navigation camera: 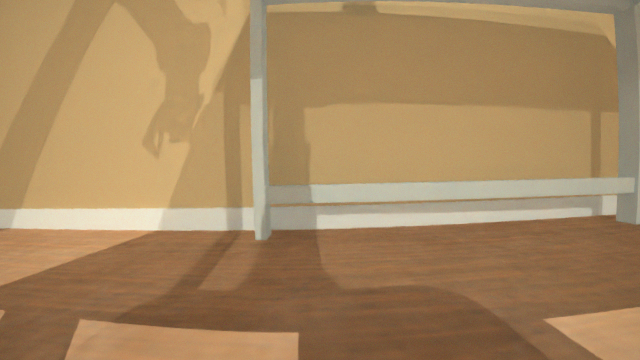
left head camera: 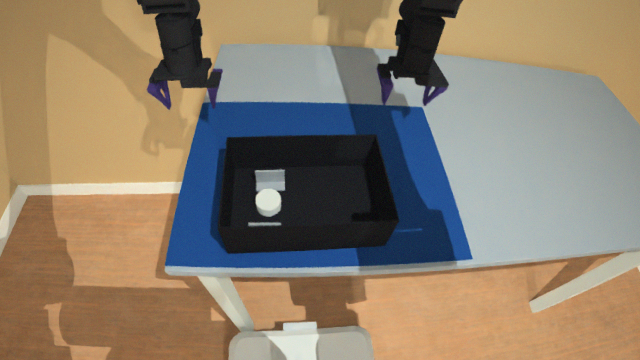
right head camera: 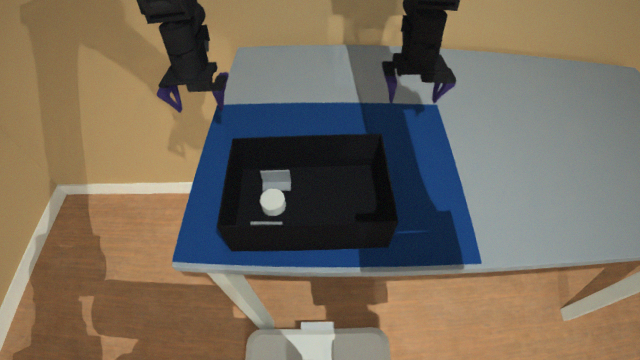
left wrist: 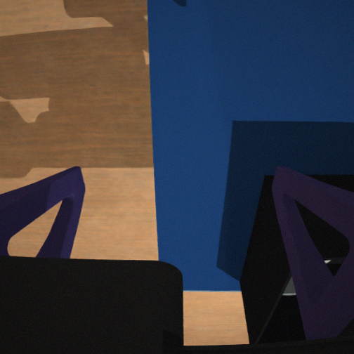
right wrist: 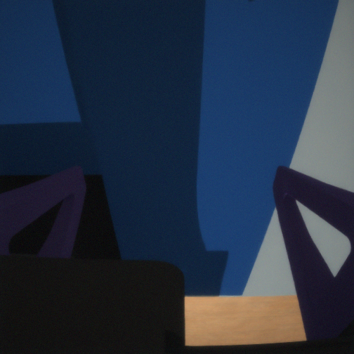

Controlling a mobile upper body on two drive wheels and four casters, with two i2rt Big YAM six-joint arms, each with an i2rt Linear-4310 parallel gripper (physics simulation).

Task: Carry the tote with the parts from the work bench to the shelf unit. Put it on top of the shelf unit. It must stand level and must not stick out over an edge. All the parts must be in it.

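Places are measured from the left arm's base along level axes (x back, y left, z down), in centimetres.
Pixels of known places: left gripper, fingertip midpoint: point(left head camera: 191, 107) point(right head camera: 201, 110); right gripper, fingertip midpoint: point(left head camera: 404, 103) point(right head camera: 412, 101).
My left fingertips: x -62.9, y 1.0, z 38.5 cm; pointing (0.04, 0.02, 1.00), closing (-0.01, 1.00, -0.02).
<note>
Ahead of a thing's pixels: the offset from my left fingertips to its top centre. Level surfaces: height alone.
The black tote {dx +18.1, dy -23.5, dz +0.9 cm} point(left head camera: 307, 237) point(right head camera: 310, 237) stands level on the blue mat on the work bench {dz +11.1 cm} point(left head camera: 540, 165) point(right head camera: 550, 165). In its left part lie a grey angled part {dx +13.4, dy -16.6, dz +6.6 cm} point(left head camera: 270, 180) point(right head camera: 276, 180), a white round part {dx +18.1, dy -16.2, dz +8.2 cm} point(left head camera: 268, 202) point(right head camera: 273, 202) and a thin light part {dx +25.4, dy -15.7, dz +6.6 cm} point(left head camera: 264, 224) point(right head camera: 266, 223) near the front wall, which partly hides it. My left gripper point(left head camera: 191, 107) point(right head camera: 201, 109) point(left wrist: 178, 176) is open and empty, above and beyond the tote's far left corner. My right gripper point(left head camera: 404, 104) point(right head camera: 413, 102) point(right wrist: 179, 176) is open and empty, beyond its far right corner. The shelf unit does not show.
The blue mat {dz +10.9 cm} point(left head camera: 210, 130) point(right head camera: 450, 200) point(left wrist: 190, 100) point(right wrist: 250, 100) covers the bench's left part. A wall stands behind the bench. My light base point(left head camera: 345, 345) point(right head camera: 360, 345) is in front of it. Bench legs point(navigation camera: 260, 150) point(navigation camera: 629, 125) and a crossbar point(navigation camera: 450, 190) show in the navigation camera.
</note>
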